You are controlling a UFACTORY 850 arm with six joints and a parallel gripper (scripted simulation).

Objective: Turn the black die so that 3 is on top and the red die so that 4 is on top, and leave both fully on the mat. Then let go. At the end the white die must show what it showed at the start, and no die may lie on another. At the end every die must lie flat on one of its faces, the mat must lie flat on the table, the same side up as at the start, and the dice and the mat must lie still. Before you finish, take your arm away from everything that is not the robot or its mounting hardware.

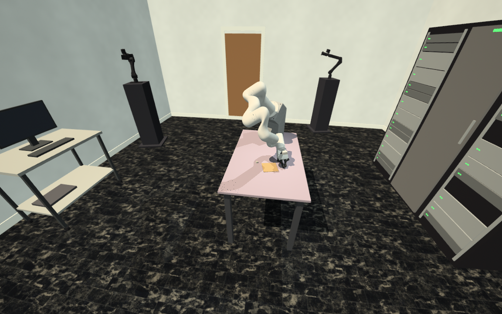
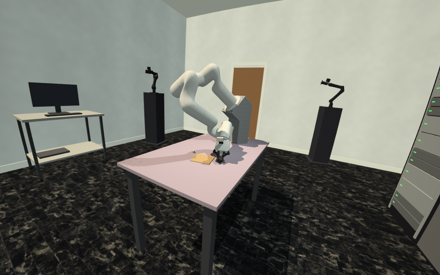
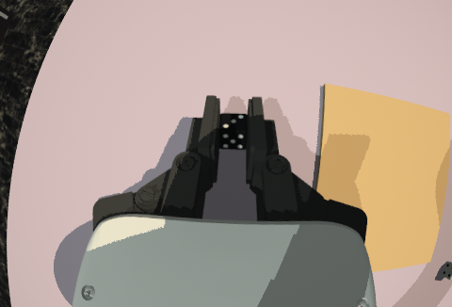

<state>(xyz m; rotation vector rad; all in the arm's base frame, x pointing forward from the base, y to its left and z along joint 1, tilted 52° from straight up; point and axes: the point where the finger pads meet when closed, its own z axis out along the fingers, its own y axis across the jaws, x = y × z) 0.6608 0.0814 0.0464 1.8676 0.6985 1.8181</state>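
My gripper is now 90 mm past the red die, 30 mm above it and 10 mm to the left of it. From my hand the other things lie so: mat (130 mm to the right, 30 mm below, 20 mm behind); then white die (240 mm to the right, 110 mm behind, 30 mm below); then black die (20 mm below, 10 mm ahead).
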